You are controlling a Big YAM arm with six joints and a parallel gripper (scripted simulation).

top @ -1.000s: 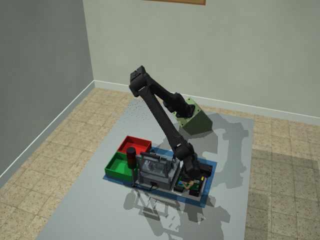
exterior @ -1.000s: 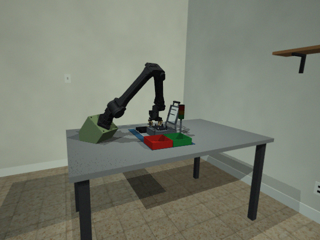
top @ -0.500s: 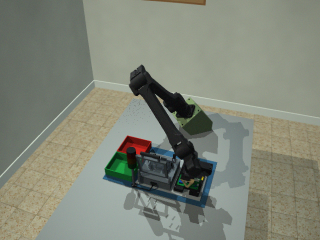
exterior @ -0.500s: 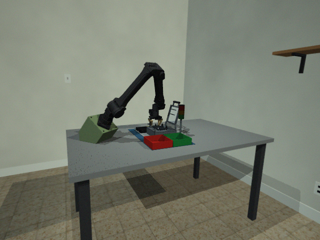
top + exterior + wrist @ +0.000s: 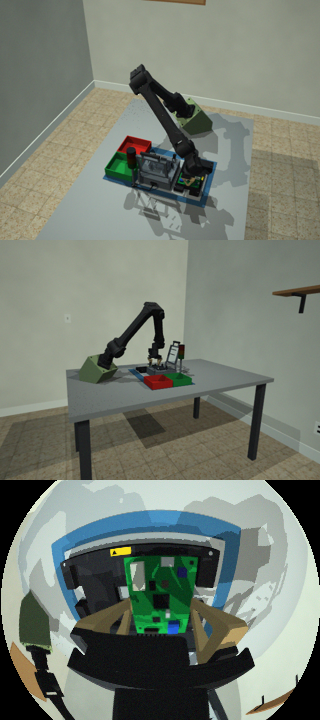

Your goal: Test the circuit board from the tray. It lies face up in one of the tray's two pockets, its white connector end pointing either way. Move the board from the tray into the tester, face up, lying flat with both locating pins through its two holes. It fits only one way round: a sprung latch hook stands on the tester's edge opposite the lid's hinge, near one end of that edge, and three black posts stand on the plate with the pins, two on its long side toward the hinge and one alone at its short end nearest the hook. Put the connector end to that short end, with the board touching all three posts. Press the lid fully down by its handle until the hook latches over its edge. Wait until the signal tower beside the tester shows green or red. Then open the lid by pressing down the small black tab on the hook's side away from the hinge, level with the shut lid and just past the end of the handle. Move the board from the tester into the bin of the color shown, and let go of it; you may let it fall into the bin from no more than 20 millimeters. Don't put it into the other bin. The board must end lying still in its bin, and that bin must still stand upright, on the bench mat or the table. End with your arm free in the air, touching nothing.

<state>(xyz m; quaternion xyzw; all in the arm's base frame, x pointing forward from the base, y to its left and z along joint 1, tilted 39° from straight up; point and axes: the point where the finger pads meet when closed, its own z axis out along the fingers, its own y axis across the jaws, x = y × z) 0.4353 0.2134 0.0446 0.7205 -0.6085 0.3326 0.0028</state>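
My hand is 2 cm past the tester plate, 17 cm to the left of it and 3 cm below it. From my hand the other things lie so: latch hook 9 cm behind, 12 cm to the right, 4 cm above; then green circuit board right at my hand; then clear lid 10 cm ahead, 17 cm to the right, 14 cm above.
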